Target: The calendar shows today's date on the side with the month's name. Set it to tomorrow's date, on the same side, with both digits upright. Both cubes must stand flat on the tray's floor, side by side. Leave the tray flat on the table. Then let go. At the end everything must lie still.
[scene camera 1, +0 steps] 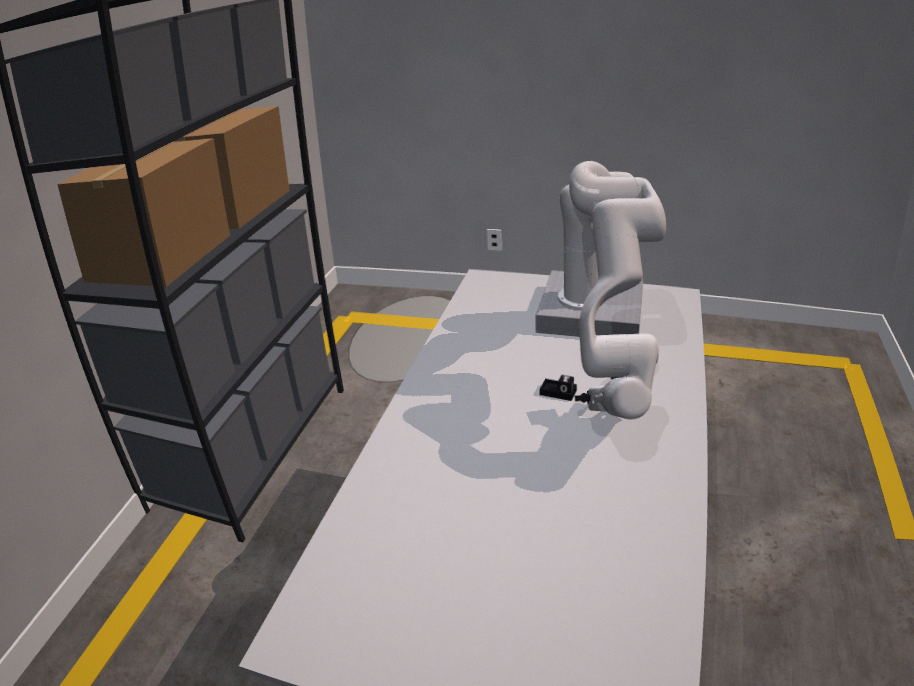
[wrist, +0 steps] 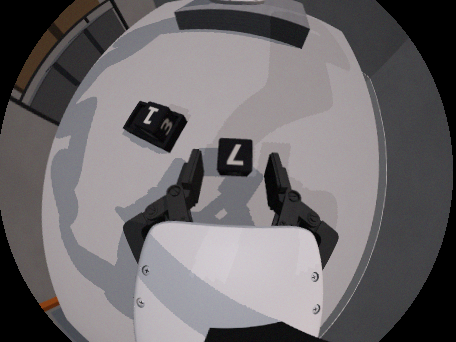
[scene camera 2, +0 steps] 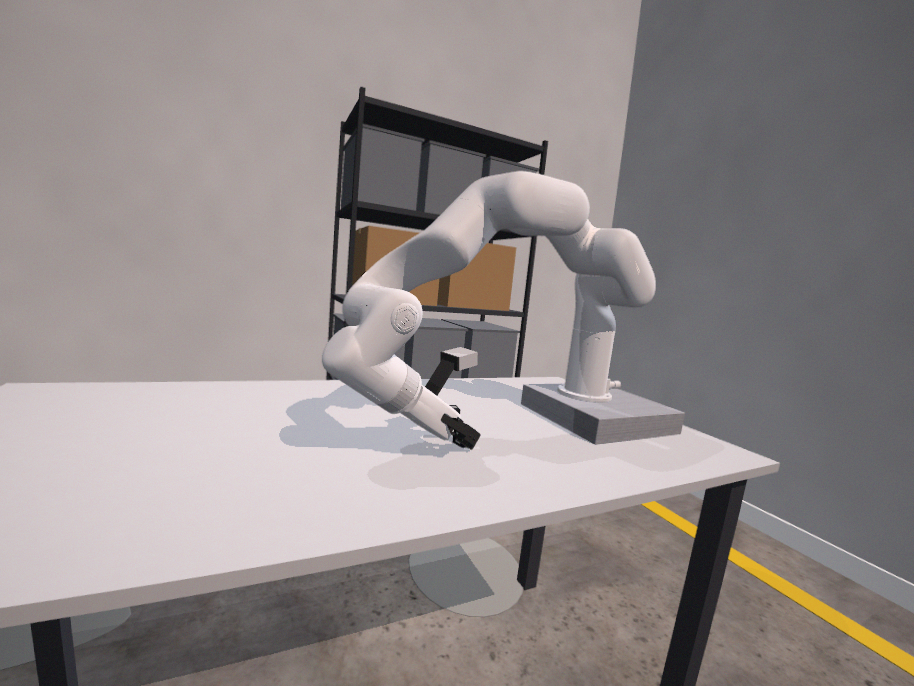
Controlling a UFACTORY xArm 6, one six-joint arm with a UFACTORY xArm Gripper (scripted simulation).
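I see a black cube (wrist: 235,156), and the distance I read for the cube is 12 cm from the lens.
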